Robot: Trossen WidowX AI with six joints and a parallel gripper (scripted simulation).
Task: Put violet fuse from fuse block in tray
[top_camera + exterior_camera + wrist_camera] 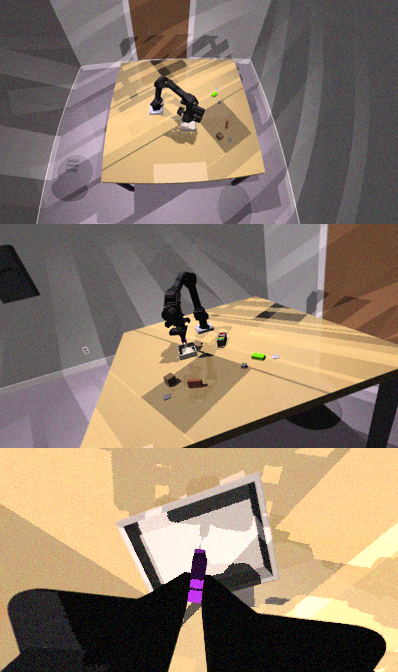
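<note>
My gripper tip is 9 cm above the white tray. Round my gripper tip: violet fuse 1 cm below.
</note>
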